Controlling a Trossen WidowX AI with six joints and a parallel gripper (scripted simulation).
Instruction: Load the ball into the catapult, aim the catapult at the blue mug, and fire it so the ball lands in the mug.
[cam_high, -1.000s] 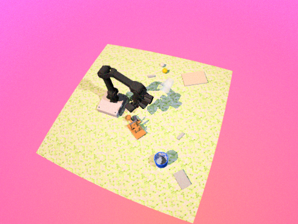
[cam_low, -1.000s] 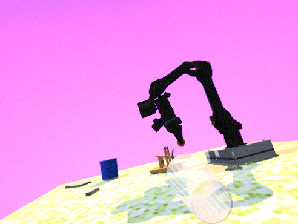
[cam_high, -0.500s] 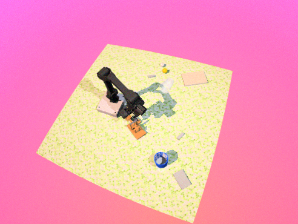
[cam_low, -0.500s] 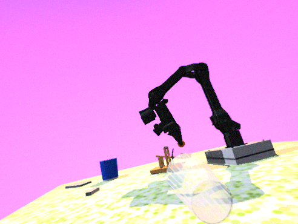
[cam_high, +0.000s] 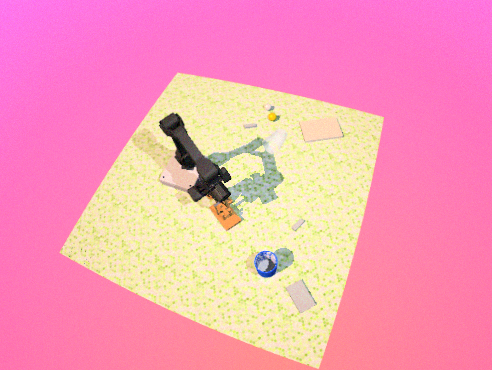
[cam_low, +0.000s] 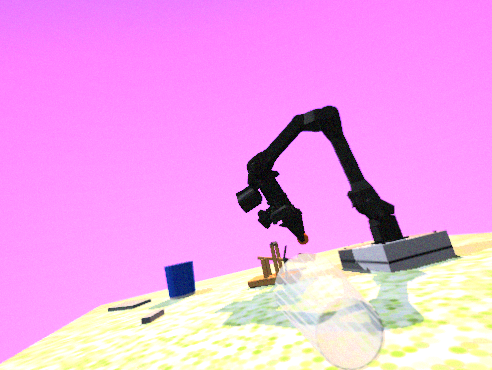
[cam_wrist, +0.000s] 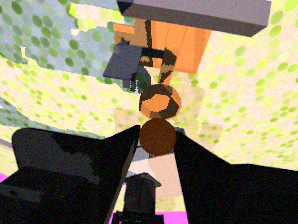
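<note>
Right now the orange ball is 10 mm above my gripper tip. From my gripper tip the other things lie so: blue mug 320 mm ahead, 270 mm to the right, 60 mm below; yellow ball 520 mm to the left, 170 mm ahead, 70 mm below; orange catapult 60 mm ahead, 40 mm below, 30 mm to the right.
</note>
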